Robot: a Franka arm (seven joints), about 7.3 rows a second.
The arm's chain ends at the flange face. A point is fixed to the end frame.
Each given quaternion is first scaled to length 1.
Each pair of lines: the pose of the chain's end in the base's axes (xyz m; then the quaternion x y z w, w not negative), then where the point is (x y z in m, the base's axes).
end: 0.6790, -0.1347, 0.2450, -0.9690, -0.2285, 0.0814, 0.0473
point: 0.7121 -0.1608 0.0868
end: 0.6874, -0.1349, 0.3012, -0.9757, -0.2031, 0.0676, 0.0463
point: 0.7231 -0.1629 0.1439
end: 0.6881, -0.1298, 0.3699, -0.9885, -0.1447, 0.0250, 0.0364
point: 0.7330 -0.1644 0.2164
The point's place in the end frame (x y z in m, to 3 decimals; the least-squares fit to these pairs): 0.039 0.058 0.148
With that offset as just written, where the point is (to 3 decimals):
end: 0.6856, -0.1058, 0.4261, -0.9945, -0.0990, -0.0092, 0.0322
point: 0.737 -0.145 0.276
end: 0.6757, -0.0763, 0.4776, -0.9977, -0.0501, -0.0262, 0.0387
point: 0.728 -0.118 0.328
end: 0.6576, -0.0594, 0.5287, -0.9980, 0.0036, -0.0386, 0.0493
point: 0.708 -0.103 0.379
